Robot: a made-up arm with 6 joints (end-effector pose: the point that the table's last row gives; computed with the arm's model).
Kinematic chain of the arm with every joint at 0, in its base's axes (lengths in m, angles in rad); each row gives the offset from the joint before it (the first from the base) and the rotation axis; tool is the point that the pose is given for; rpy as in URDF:
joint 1: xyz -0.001 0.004 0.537 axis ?
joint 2: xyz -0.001 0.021 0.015 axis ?
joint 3: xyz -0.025 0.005 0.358 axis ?
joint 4: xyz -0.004 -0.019 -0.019 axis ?
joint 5: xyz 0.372 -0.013 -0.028 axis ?
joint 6: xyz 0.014 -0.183 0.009 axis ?
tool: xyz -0.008 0.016 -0.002 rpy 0 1.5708 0
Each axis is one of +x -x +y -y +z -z.
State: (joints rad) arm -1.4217 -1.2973 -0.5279 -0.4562 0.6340 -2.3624
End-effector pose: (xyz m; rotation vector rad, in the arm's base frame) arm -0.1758 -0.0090 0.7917 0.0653 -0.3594 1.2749
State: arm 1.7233 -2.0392 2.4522 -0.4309 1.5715 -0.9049
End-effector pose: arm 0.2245 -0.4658 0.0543 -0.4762 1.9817 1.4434
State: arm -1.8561 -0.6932 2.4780 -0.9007 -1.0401 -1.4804
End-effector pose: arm 0.0885 0.6516 0.9825 -0.4323 0.9284 -0.1162
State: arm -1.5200 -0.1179 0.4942 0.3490 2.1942 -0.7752
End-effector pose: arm -0.1668 -0.2159 1.1148 -1.2933 -0.1661 -0.6368
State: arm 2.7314 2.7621 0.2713 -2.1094 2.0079 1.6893
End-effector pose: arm 0.1779 -0.2117 0.1472 -0.8948 -0.4032 -1.4140
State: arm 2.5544 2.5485 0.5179 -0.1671 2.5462 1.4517
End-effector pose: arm 0.1054 0.1533 -0.0287 -0.9906 -0.4436 0.8223
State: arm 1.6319 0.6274 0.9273 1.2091 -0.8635 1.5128
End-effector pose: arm 0.0661 0.5032 1.1101 -1.7980 -0.2897 -1.3278
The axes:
joint 1: +z
joint 2: +y
joint 3: -y
joint 4: -x
joint 5: -y
joint 6: -x

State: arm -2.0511 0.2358 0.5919 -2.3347 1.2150 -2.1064
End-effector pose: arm -0.0642 -0.4575 0.8815 -1.0690 -1.9201 0.8444
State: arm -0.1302 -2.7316 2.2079 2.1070 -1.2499 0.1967
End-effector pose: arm 0.1197 0.0602 -0.1159 1.7143 -1.0694 1.4042
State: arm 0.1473 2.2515 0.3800 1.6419 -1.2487 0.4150
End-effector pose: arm 0.3381 0.0407 -0.0567 1.8261 -0.6896 0.6420
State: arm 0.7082 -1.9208 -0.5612 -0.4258 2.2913 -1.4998
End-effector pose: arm 0.0035 -0.1925 0.7152 -0.3990 -2.4386 1.3451
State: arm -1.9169 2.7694 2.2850 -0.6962 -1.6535 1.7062
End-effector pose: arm -0.2515 -0.3217 -0.0936 0.4137 2.2657 0.4471
